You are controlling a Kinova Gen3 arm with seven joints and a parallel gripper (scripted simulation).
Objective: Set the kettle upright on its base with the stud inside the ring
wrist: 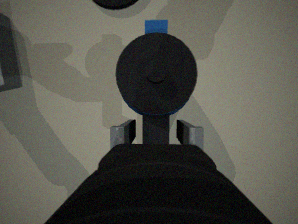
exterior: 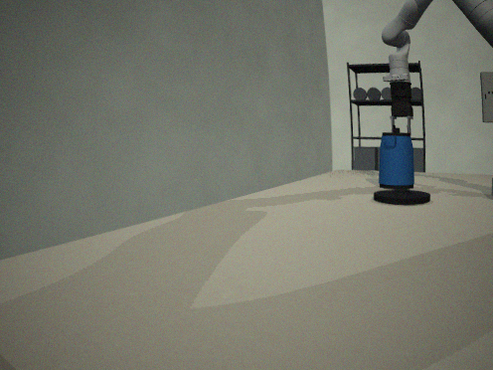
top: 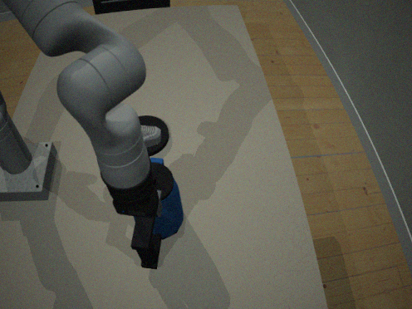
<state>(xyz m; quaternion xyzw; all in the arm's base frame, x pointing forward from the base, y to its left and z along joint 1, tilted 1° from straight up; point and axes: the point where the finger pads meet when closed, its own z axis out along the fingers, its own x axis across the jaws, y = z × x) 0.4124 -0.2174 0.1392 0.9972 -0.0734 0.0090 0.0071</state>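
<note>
Right now the blue kettle is 9 cm below my hand and 3 cm to the left of it. Round my hand: base (33 cm to the left, 17 cm below, 4 cm behind).
</note>
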